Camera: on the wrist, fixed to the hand. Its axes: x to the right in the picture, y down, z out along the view.
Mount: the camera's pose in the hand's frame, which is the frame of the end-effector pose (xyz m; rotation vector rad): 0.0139 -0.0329 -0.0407 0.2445 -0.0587 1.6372
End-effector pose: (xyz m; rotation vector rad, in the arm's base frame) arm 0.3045 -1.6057 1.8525 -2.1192 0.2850 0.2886
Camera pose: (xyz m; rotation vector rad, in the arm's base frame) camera 0.3318 -1.6240 1.8955 -1.1665 1.8553 1.1337
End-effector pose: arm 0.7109 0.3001 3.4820 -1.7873 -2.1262 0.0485
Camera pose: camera 0.6899 0.2986 3.5319 -2.7327 -0.1461 0.6908
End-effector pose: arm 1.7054 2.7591 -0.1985 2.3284 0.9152 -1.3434
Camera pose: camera 1.7157 2.8111 -0.1875 2.0195 -1.1062 -0.6761
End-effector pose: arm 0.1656 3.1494 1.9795 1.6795 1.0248 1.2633
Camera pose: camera 0.1237 3.1791 1.9622 -2.2762 0.4710 -1.6004
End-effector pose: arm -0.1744 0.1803 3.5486 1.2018 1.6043 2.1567
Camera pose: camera -0.2217 0.1724 3.5234 -1.6953 -0.3578 -1.2002
